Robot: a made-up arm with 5 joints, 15 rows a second.
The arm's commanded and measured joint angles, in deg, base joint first. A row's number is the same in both.
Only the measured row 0 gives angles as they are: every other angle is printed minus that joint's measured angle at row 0.
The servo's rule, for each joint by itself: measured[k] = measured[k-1] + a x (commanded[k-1-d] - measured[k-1]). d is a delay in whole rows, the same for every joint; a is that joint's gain. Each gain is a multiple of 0.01, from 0.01 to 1. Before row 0 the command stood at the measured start. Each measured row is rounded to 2 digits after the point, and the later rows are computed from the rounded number. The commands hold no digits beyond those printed.
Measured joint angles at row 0:
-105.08, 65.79, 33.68, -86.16, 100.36
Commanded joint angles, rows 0 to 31:
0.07, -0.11, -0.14, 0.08, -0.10
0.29, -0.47, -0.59, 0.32, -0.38
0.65, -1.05, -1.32, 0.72, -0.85
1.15, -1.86, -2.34, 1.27, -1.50
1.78, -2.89, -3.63, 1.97, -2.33
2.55, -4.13, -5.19, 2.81, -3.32
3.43, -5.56, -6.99, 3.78, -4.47
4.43, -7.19, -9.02, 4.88, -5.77
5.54, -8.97, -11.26, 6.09, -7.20
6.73, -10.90, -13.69, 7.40, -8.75
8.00, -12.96, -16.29, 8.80, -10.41
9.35, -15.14, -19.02, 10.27, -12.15
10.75, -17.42, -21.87, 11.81, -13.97
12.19, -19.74, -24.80, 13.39, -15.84
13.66, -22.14, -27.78, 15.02, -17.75
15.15, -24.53, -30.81, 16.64, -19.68
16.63, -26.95, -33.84, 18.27, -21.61
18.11, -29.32, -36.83, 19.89, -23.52
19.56, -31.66, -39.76, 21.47, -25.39
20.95, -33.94, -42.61, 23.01, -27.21
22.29, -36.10, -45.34, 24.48, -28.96
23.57, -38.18, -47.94, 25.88, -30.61
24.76, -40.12, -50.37, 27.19, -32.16
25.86, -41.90, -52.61, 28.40, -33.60
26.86, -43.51, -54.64, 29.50, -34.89
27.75, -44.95, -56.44, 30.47, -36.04
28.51, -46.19, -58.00, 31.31, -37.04
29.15, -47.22, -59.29, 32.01, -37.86
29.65, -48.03, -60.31, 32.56, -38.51
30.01, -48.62, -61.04, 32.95, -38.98
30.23, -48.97, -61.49, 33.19, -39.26
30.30, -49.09, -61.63, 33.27, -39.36
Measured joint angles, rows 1 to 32:
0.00, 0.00, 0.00, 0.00, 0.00
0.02, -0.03, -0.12, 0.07, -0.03
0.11, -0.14, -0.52, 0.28, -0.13
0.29, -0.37, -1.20, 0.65, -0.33
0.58, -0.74, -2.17, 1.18, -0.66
0.99, -1.28, -3.41, 1.85, -1.13
1.52, -1.99, -4.92, 2.67, -1.74
2.17, -2.88, -6.68, 3.61, -2.50
2.94, -3.96, -8.67, 4.69, -3.42
3.82, -5.21, -10.87, 5.88, -4.48
4.81, -6.63, -13.27, 7.17, -5.68
5.89, -8.21, -15.84, 8.56, -7.00
7.07, -9.94, -18.54, 10.01, -8.44
8.32, -11.81, -21.37, 11.54, -9.99
9.64, -13.79, -24.29, 13.11, -11.63
11.01, -15.88, -27.26, 14.73, -13.34
12.42, -18.04, -30.28, 16.35, -15.12
13.85, -20.27, -33.31, 17.98, -16.94
15.30, -22.53, -36.30, 19.60, -18.78
16.75, -24.81, -39.24, 21.19, -20.63
18.18, -27.09, -42.10, 22.74, -22.47
19.58, -29.34, -44.85, 24.22, -24.29
20.94, -31.55, -47.48, 25.63, -26.06
22.24, -33.69, -49.94, 26.96, -27.77
23.47, -35.74, -52.21, 28.18, -29.40
24.62, -37.68, -54.28, 29.30, -30.94
25.68, -39.50, -56.12, 30.29, -32.37
26.64, -41.17, -57.72, 31.16, -33.68
27.49, -42.68, -59.05, 31.88, -34.85
28.22, -44.02, -60.12, 32.46, -35.87
28.83, -45.17, -60.90, 32.88, -36.74
29.31, -46.12, -61.40, 33.14, -37.45
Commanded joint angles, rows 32 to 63:
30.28, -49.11, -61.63, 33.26, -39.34
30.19, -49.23, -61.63, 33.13, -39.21
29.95, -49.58, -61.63, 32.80, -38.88
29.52, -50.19, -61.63, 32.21, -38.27
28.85, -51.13, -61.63, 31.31, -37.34
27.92, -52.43, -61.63, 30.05, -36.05
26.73, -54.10, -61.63, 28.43, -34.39
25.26, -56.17, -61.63, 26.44, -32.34
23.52, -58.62, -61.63, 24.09, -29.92
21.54, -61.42, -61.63, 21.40, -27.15
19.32, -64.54, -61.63, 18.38, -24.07
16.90, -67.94, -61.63, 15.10, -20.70
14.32, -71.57, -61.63, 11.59, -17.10
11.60, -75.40, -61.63, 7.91, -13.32
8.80, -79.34, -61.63, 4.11, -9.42
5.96, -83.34, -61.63, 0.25, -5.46
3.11, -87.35, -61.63, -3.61, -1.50
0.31, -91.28, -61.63, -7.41, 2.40
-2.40, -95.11, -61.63, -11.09, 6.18
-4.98, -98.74, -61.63, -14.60, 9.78
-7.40, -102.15, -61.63, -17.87, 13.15
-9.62, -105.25, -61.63, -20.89, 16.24
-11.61, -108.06, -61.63, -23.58, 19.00
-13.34, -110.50, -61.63, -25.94, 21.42
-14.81, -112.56, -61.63, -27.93, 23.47
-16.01, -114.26, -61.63, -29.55, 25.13
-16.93, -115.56, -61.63, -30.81, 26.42
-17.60, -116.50, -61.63, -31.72, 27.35
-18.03, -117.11, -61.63, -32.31, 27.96
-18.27, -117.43, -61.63, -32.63, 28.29
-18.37, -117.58, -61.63, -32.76, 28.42
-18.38, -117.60, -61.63, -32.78, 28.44
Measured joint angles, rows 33 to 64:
29.65, -46.86, -61.60, 33.25, -37.98
29.86, -47.42, -61.63, 33.26, -38.36
29.97, -47.87, -61.63, 33.15, -38.60
29.96, -48.30, -61.63, 32.85, -38.68
29.81, -48.77, -61.63, 32.31, -38.57
29.48, -49.36, -61.63, 31.46, -38.23
28.95, -50.13, -61.63, 30.26, -37.62
28.20, -51.12, -61.63, 28.70, -36.72
27.20, -52.38, -61.63, 26.78, -35.49
25.95, -53.94, -61.63, 24.49, -33.93
24.45, -55.81, -61.63, 21.86, -32.03
22.71, -57.99, -61.63, 18.90, -29.80
20.73, -60.48, -61.63, 15.67, -27.25
18.55, -63.25, -61.63, 12.20, -24.41
16.19, -66.29, -61.63, 8.55, -21.30
13.68, -69.55, -61.63, 4.78, -17.97
11.06, -73.00, -61.63, 0.93, -14.47
8.36, -76.59, -61.63, -2.93, -10.84
5.62, -80.26, -61.63, -6.74, -7.13
2.89, -83.97, -61.63, -10.44, -3.40
0.21, -87.66, -61.63, -13.98, 0.29
-2.38, -91.28, -61.63, -17.29, 3.89
-4.84, -94.77, -61.63, -20.35, 7.35
-7.14, -98.09, -61.63, -23.10, 10.61
-9.25, -101.19, -61.63, -25.51, 13.64
-11.14, -104.03, -61.63, -27.57, 16.39
-12.80, -106.59, -61.63, -29.25, 18.84
-14.20, -108.83, -61.63, -30.58, 20.96
-15.36, -110.75, -61.63, -31.55, 22.75
-16.27, -112.34, -61.63, -32.20, 24.21
-16.95, -113.61, -61.63, -32.57, 25.35
-17.43, -114.60, -61.63, -32.73, 26.21

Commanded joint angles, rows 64 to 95:
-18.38, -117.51, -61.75, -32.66, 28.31
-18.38, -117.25, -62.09, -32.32, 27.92
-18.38, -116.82, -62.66, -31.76, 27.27
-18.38, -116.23, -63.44, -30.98, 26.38
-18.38, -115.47, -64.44, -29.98, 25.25
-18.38, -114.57, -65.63, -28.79, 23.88
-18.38, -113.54, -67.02, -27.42, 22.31
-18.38, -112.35, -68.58, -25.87, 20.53
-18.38, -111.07, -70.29, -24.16, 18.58
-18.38, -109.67, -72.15, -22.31, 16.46
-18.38, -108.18, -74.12, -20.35, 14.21
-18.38, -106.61, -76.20, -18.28, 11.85
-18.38, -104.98, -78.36, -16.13, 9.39
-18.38, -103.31, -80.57, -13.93, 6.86
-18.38, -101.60, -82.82, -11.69, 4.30
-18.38, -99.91, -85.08, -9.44, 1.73
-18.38, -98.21, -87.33, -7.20, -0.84
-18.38, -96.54, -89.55, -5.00, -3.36
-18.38, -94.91, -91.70, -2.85, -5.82
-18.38, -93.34, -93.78, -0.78, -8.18
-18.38, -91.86, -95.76, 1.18, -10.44
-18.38, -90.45, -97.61, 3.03, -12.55
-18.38, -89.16, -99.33, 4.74, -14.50
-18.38, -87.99, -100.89, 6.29, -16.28
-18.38, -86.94, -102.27, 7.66, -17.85
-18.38, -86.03, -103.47, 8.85, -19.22
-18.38, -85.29, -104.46, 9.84, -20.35
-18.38, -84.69, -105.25, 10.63, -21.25
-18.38, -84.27, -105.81, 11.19, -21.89
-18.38, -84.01, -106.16, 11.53, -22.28
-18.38, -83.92, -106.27, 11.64, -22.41
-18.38, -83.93, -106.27, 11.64, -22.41
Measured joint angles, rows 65 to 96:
-17.75, -115.35, -61.63, -32.77, 26.83
-17.96, -115.89, -61.73, -32.68, 27.24
-18.10, -116.23, -62.04, -32.37, 27.43
-18.20, -116.38, -62.57, -31.85, 27.39
-18.26, -116.34, -63.31, -31.11, 27.11
-18.30, -116.12, -64.27, -30.15, 26.59
-18.33, -115.73, -65.43, -28.99, 25.83
-18.35, -115.18, -66.78, -27.66, 24.84
-18.36, -114.47, -68.31, -26.14, 23.63
-18.37, -113.62, -69.99, -24.46, 22.22
-18.37, -112.63, -71.83, -22.63, 20.61
-18.37, -111.52, -73.78, -20.69, 18.82
-18.37, -110.29, -75.84, -18.64, 16.87
-18.37, -108.96, -77.98, -16.51, 14.78
-18.37, -107.55, -80.18, -14.32, 12.56
-18.37, -106.06, -82.42, -12.08, 10.25
-18.37, -104.52, -84.68, -9.84, 7.86
-18.37, -102.94, -86.93, -7.60, 5.42
-18.37, -101.34, -89.16, -5.39, 2.96
-18.37, -99.73, -91.32, -3.23, 0.50
-18.37, -98.13, -93.41, -1.15, -1.93
-18.37, -96.56, -95.41, 0.83, -4.31
-18.37, -95.03, -97.28, 2.70, -6.62
-18.37, -93.56, -99.02, 4.43, -8.83
-18.37, -92.17, -100.61, 6.01, -10.92
-18.37, -90.86, -102.02, 7.41, -12.86
-18.37, -89.65, -103.25, 8.63, -14.64
-18.37, -88.56, -104.28, 9.66, -16.24
-18.37, -87.59, -105.10, 10.48, -17.64
-18.37, -86.76, -105.70, 11.08, -18.83
-18.37, -86.07, -106.09, 11.46, -19.80
-18.37, -85.53, -106.24, 11.61, -20.53

